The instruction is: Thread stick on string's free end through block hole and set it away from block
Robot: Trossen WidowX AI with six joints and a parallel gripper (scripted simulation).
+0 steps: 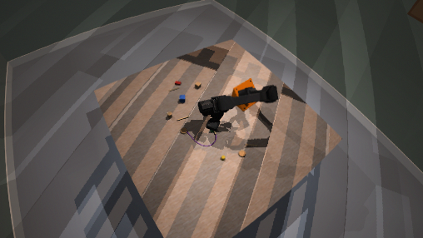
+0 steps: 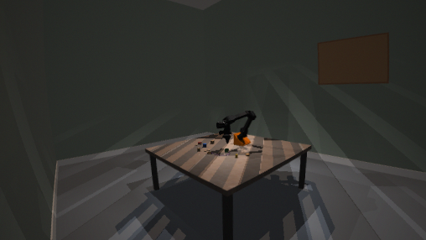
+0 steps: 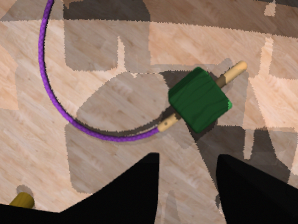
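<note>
My gripper tip is now 2 cm to the left of the green wooden block and 7 cm above it. The rest, counted from my gripper tip: thin wooden stick: 8 cm below; round wooden button: 16 cm ahead, 10 cm to the right, 8 cm below; cylinder: 18 cm ahead, 24 cm to the right, 7 cm below.
</note>
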